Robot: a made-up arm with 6 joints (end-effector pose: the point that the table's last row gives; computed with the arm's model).
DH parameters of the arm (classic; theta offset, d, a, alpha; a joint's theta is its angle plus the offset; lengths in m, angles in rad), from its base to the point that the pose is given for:
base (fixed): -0.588 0 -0.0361 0
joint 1: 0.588 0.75 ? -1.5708
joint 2: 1.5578 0 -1.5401 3.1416
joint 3: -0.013 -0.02 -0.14 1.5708
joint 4: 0 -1.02 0.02 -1.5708
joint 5: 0 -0.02 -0.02 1.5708
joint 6: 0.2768 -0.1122 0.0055 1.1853
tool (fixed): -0.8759 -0.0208 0 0
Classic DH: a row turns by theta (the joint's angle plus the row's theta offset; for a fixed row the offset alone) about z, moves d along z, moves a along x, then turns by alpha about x.
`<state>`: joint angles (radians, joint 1 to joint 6).
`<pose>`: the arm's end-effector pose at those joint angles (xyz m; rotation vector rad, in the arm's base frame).
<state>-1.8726 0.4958 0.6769 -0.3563 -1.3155 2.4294</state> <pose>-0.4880 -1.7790 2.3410 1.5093 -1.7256 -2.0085</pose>
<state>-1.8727 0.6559 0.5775 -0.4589 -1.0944 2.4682</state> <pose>-0.5600 -2.0230 1.9516 -1.6100 1.8055 2.0019</pose>
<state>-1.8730 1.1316 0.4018 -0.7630 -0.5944 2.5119</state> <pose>-0.6582 -2.2914 0.7549 -1.2984 1.6643 1.7200</pose>
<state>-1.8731 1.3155 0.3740 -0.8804 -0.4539 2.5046</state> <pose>-0.6564 -2.2464 0.3174 -1.1078 1.5816 1.6553</pose>
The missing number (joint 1, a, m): 0.08
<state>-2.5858 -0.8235 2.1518 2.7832 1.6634 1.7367</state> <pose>1.7079 1.0620 1.9009 -1.8308 0.8522 -1.1637</pose>
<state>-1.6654 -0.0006 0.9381 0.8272 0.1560 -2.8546</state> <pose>-0.0342 -0.6162 3.2775 -1.2726 -0.6904 -0.6165</pose>
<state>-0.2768 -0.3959 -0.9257 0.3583 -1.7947 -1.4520</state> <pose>0.2820 -0.0806 1.6658 0.5037 1.9931 0.5360</pose>
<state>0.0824 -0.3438 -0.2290 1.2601 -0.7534 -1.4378</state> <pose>0.6056 0.0004 2.4116 -1.4027 0.8477 0.4700</pose>
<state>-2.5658 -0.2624 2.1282 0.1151 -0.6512 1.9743</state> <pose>1.0174 0.6516 2.9543 -0.9166 -1.6731 0.5076</pose>
